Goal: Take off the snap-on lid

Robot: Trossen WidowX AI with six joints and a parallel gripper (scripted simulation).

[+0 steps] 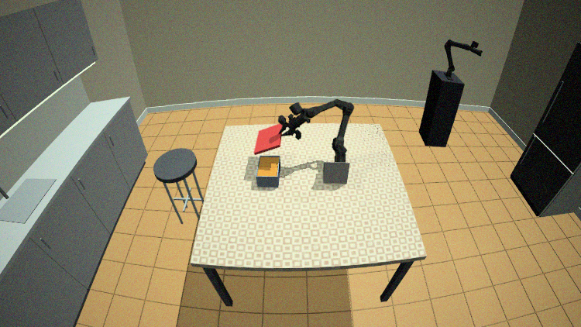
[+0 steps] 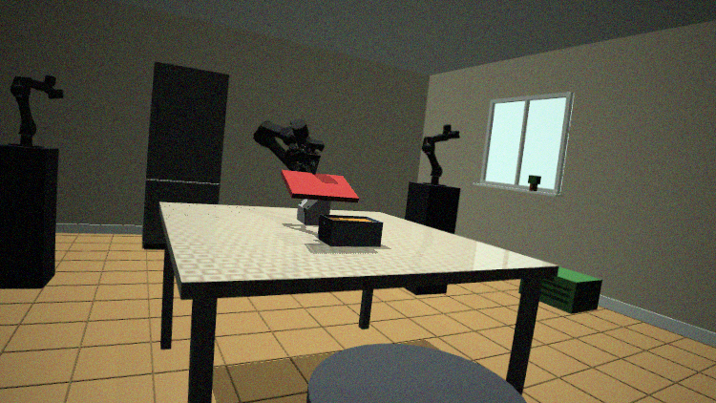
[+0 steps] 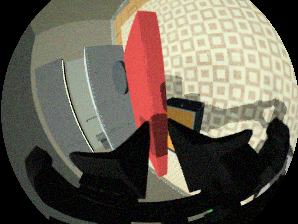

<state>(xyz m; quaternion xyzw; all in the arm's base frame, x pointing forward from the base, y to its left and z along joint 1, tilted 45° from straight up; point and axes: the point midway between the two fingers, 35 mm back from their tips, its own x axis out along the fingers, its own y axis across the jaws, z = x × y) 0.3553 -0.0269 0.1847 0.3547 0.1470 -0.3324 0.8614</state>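
My gripper tip is 7 cm short of the flat red lid and 3 cm above it. The rest, counted from my gripper tip: blue-grey storage box (18 cm below, 14 cm to the left, 7 cm ahead).
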